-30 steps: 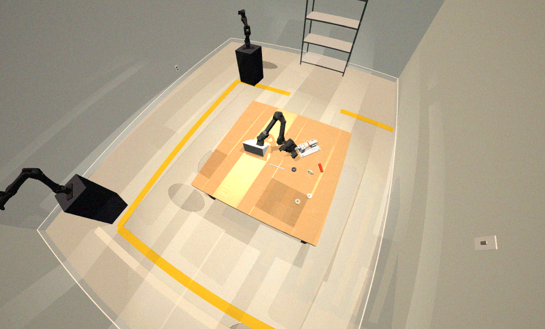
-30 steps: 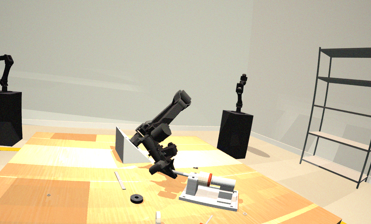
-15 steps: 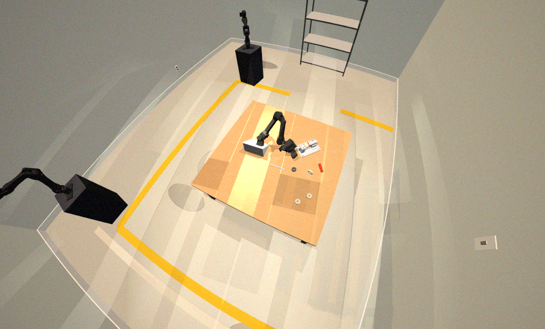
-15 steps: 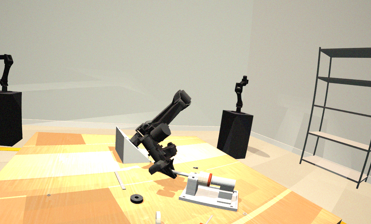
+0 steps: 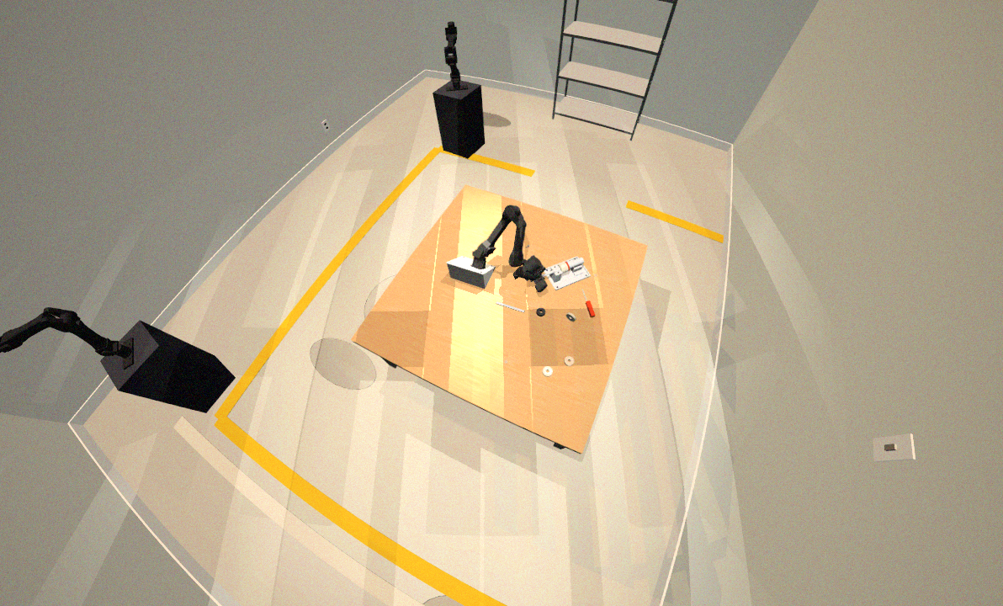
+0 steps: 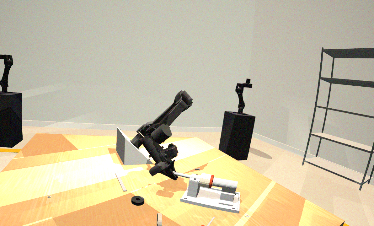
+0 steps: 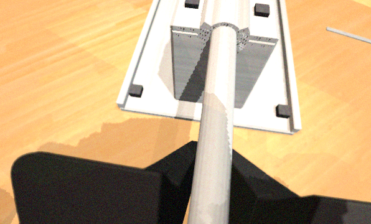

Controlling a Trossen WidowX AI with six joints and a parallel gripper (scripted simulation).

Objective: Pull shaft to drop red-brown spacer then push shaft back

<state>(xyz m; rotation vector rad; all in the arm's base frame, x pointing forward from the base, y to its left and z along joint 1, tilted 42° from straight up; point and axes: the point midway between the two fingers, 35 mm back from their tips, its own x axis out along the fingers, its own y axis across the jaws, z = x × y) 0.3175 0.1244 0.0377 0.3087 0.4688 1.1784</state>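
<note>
Right now my gripper tip is 30 mm short of the grey shaft, 40 mm to the right of it and 20 mm below it. Round my gripper tip: thin metal strip: 80 mm behind, 220 mm to the right, 50 mm below; red-brown spacer: 80 mm ahead, 120 mm to the left, 20 mm above; black ring: 80 mm ahead, 170 mm to the right, 50 mm below.
</note>
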